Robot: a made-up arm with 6 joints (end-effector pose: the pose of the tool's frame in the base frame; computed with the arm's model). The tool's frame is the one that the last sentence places. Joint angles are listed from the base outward.
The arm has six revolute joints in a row. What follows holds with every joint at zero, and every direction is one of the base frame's.
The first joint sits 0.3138 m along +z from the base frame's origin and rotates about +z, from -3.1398 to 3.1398 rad.
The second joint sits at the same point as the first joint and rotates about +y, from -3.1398 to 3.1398 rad.
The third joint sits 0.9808 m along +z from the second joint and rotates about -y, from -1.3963 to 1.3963 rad.
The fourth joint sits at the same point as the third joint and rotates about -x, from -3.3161 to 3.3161 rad.
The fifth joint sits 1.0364 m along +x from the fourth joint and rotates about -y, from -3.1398 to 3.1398 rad.
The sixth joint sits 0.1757 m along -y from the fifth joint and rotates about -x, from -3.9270 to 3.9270 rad.
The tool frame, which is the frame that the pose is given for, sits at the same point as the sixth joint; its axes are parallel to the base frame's.
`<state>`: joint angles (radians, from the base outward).
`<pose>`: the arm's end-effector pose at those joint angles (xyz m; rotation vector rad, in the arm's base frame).
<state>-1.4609 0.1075 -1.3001 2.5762 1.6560 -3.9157</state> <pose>0.1877 -0.3480 0.2816 -2.1615 -1.3221 0.5367</pose>
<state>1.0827 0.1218 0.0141 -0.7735 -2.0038 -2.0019</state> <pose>0.6439 0.9447 1.0539 0.1946 2.2452 -1.0756</pose>
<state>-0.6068 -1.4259 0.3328 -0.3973 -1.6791 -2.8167</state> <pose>-0.9938 0.4927 1.4863 2.7224 -0.3064 0.0306</pose>
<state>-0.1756 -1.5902 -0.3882 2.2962 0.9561 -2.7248</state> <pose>-0.6980 0.2422 1.3089 -0.0283 -0.3736 0.5047</pose>
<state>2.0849 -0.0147 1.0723 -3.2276 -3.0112 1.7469</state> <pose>-0.3758 0.3095 2.2190 -1.0600 1.3447 0.1011</pose>
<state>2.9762 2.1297 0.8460 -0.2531 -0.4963 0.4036</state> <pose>-1.0401 0.3461 -1.2127 2.3183 -0.1588 -1.9493</pose>
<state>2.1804 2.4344 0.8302 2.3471 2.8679 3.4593</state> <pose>-0.5177 0.5263 -1.4718 0.9966 -1.5878 0.7068</pose>
